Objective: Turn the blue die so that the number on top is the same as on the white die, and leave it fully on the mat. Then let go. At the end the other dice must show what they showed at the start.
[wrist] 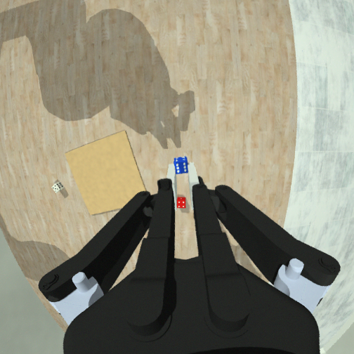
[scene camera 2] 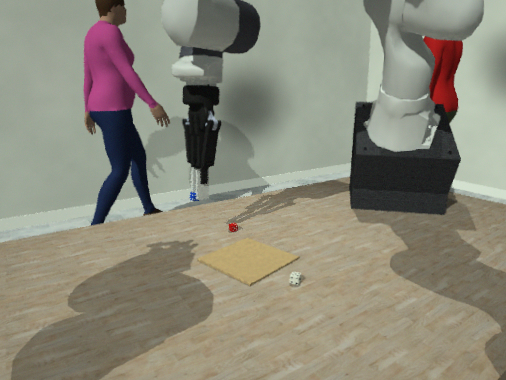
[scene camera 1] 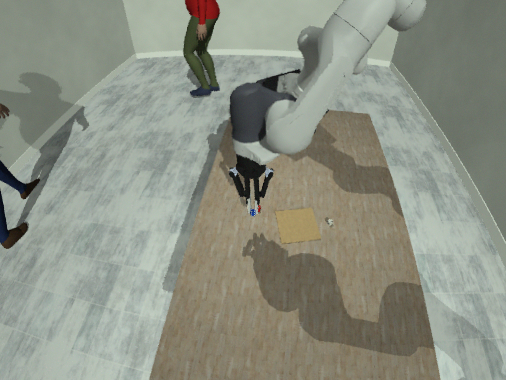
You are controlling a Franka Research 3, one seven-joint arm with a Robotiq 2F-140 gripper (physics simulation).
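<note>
The blue die (scene camera 1: 253, 212) (scene camera 2: 193, 196) (wrist: 181, 165) is held between the fingertips of my gripper (scene camera 1: 253, 209) (scene camera 2: 198, 192) (wrist: 181, 173), in the air above the wooden surface. Its face towards the wrist camera shows two rows of white pips. The tan square mat (scene camera 1: 298, 226) (scene camera 2: 248, 260) (wrist: 105, 172) lies to one side of the gripper. The white die (scene camera 1: 330, 222) (scene camera 2: 295, 279) (wrist: 58, 187) rests beyond the mat's far side from the gripper, off the mat; its top pips are too small to read surely.
The red die (scene camera 1: 259, 209) (scene camera 2: 233, 227) (wrist: 181, 202) rests on the wood off the mat, seen between the fingers in the wrist view, below them. The robot's dark base block (scene camera 2: 400, 182) stands at the back right in scene camera 2. Human figures stand beyond the wooden surface.
</note>
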